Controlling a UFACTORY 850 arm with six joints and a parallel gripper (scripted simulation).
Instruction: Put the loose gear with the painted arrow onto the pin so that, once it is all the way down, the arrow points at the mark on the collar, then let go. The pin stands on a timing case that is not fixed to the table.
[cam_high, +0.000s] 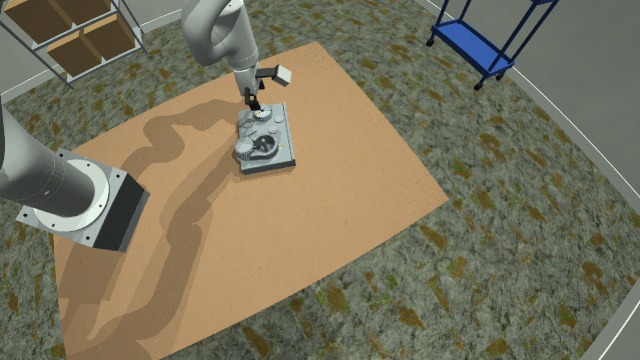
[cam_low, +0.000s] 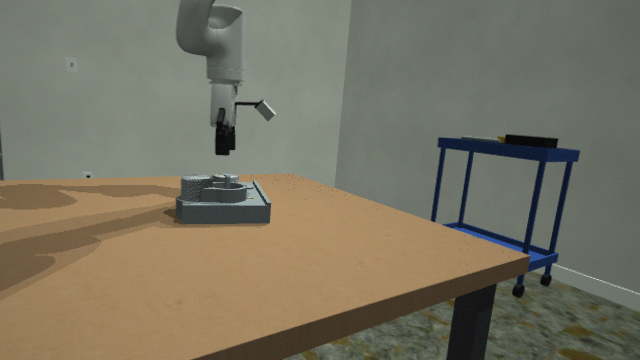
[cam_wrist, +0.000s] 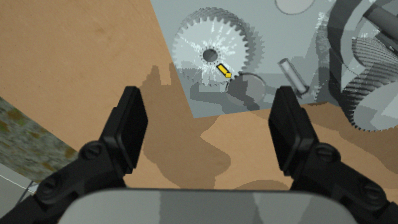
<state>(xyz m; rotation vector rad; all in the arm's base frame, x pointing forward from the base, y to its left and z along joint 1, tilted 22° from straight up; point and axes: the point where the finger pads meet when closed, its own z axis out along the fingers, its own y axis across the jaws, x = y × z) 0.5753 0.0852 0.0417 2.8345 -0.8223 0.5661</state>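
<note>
The loose gear lies 80 mm below my hand. From my hand the other things lie so: grey pin: 80 mm behind, 50 mm to the right, 90 mm below.
</note>
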